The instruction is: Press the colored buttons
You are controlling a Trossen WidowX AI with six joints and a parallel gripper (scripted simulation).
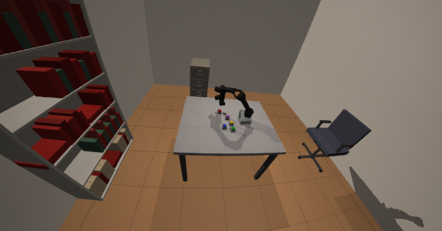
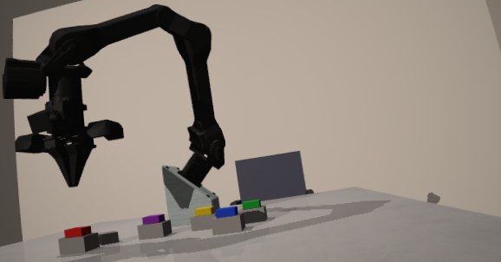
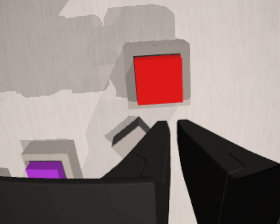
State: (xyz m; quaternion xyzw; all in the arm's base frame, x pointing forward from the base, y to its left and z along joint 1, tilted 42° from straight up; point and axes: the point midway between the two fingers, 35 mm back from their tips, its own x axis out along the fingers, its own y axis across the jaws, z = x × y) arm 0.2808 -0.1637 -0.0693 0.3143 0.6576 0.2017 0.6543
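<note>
Right now my gripper tip is 260 mm to the right of the blue button and 80 mm above it. The rest, counted from my gripper tip: red button 80 mm below; then small block 60 mm behind, 30 mm to the left, 100 mm below; then purple button 70 mm behind, 120 mm to the left, 80 mm below.
</note>
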